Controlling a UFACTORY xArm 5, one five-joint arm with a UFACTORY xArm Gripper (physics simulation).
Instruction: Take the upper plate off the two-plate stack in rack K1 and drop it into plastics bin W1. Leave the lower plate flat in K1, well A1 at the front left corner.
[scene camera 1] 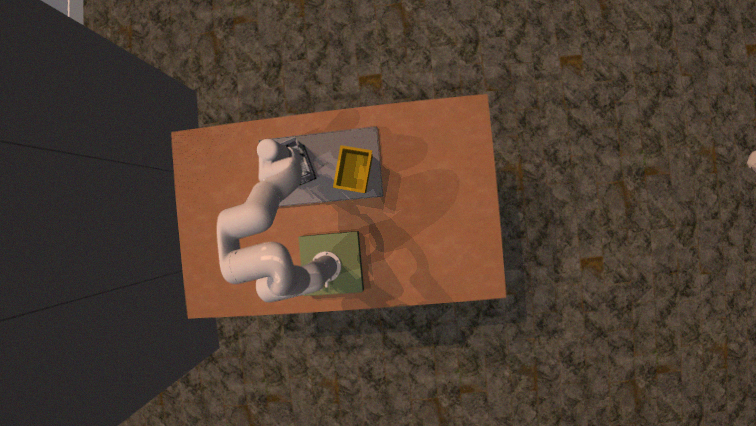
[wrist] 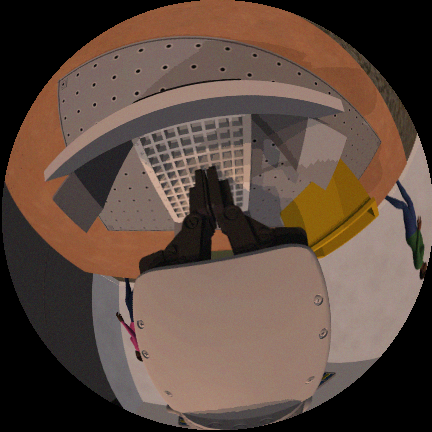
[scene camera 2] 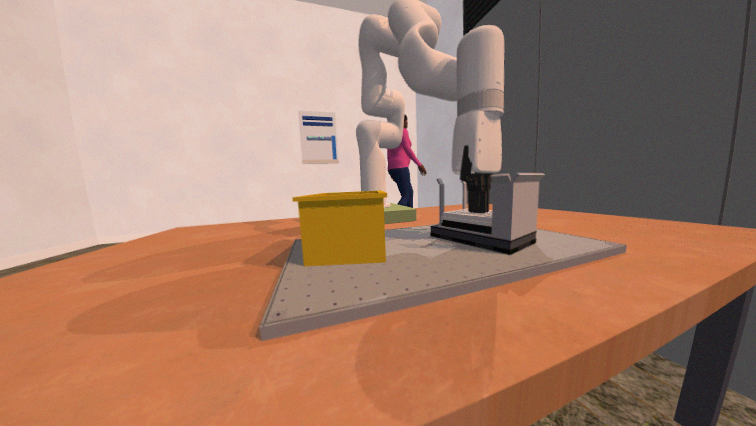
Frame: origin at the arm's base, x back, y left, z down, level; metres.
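Seen in the pictures: gripper, fingertip midpoint: (wrist: 208,180) (scene camera 2: 478,212); arm's base at its link origin: (scene camera 1: 326,266).
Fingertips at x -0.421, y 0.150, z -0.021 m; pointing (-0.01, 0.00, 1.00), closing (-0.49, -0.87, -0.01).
Offsets run from my fingertips to a thing's top centre. Level surfaces: height alone.
Rack K1 {dx +0.001, dy +0.006, dz -0.067 m} (scene camera 1: 311,167) (scene camera 2: 515,211) (wrist: 210,97) has tall grey walls on a black base. A white gridded plate {dx -0.005, dy +0.009, dz +0.001 m} (scene camera 2: 454,214) (wrist: 230,135) lies flat in it. The lower plate cannot be told apart from the upper one in these views, and the well labels are not legible. My gripper (scene camera 2: 478,210) (wrist: 208,180) is shut with nothing between its fingers. Its fingertips are low over the plate's top, inside the rack walls; contact cannot be told. Plastics bin W1 {dx +0.017, dy -0.240, dz -0.047 m} (scene camera 1: 338,168) (scene camera 2: 342,232) (wrist: 320,205) is yellow, open-topped and upright beside the rack.
The rack and bin stand on a grey perforated board {dx +0.007, dy -0.081, dz +0.052 m} (scene camera 1: 322,198) (scene camera 2: 370,296) (wrist: 115,65). The arm's base is on a green block (scene camera 1: 349,243) (scene camera 2: 400,214) on the orange-brown table {dz +0.066 m} (scene camera 1: 439,238) (scene camera 2: 158,317). The rack walls stand up around my fingers. People are in the background.
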